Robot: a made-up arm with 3 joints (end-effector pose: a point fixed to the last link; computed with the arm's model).
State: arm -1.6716 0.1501 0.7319
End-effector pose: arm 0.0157 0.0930 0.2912 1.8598 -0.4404 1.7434
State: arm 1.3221 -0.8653 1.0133
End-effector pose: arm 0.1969 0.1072 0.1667 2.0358 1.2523 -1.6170
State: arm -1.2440 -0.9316 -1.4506
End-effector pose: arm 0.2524 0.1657 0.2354 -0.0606 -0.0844 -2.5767
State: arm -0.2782 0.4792 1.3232
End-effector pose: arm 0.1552 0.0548 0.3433 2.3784 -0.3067 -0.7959
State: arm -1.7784 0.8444 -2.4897
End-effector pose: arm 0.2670 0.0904 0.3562 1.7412 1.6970 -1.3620
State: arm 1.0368 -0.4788 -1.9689
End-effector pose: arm -0.0106 0.1237 0.0486 1.6453 -0.9579 1.6584
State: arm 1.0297 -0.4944 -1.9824
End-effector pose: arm -0.0077 0.1247 0.0459 1.6440 -0.9738 1.6843
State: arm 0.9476 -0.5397 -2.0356
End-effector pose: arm 0.0138 0.1265 0.0328 1.5983 -1.0393 1.8420
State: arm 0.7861 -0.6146 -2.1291
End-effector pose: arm 0.0582 0.1322 0.0160 1.4868 -1.1525 2.1348
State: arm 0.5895 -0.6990 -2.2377
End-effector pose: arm 0.1140 0.1445 0.0099 1.3163 -1.2774 2.4785
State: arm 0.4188 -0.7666 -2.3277
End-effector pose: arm 0.1603 0.1595 0.0169 -1.0350 1.2490 -2.5160
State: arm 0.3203 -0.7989 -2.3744
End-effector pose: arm 0.1846 0.1689 0.0255 -0.8648 1.1992 -2.4725
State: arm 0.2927 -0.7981 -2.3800
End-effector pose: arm 0.1904 0.1699 0.0283 -0.8261 1.1855 -2.4694
